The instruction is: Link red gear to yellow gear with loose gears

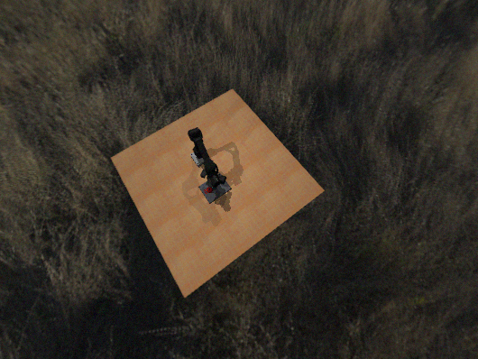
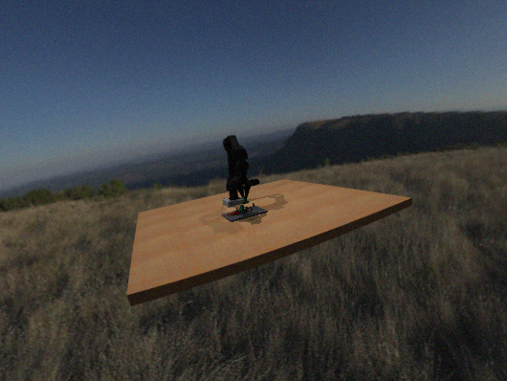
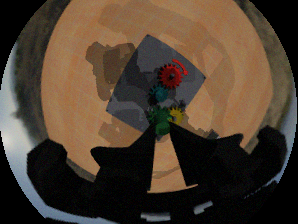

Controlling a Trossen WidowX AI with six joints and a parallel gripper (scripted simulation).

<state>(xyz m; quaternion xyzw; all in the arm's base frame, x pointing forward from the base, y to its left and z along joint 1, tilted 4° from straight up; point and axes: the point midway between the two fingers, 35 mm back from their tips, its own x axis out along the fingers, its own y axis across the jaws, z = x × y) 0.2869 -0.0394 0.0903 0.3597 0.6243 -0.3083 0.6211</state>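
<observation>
My gripper tip is now 60 mm above the teal gear, 30 mm to the left of it and 20 mm short of it. Also, from my gripper tip: green gear: 10 mm below; yellow gear: 60 mm below, 40 mm behind; red gear: 80 mm to the right, 60 mm below, 10 mm ahead.
</observation>
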